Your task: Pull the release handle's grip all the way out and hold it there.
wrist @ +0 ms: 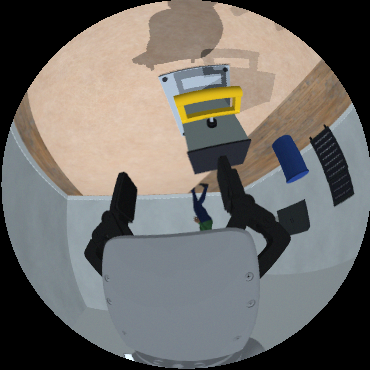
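The release handle's yellow grip (211,118) is a rectangular loop in the upper middle of the wrist view. It stands out from a dark grey box (218,133), with a small black round part at its lower bar. The box stands on a light metal base plate (171,98) with dark bolts at its corners. My gripper (171,172) is open, with nothing between its fingers. The grip lies beyond the fingertips, up and to the right in the view, apart from them. The right fingertip overlaps the lower edge of the box in the view; whether they touch is unclear.
The device stands on a tan table top (100,110). Beyond its edge are a wooden floor (295,107), a blue barrel (290,159), a black slatted object (332,165), a dark panel (294,218) and a person in green and blue (201,210). Shadows fall near the handle.
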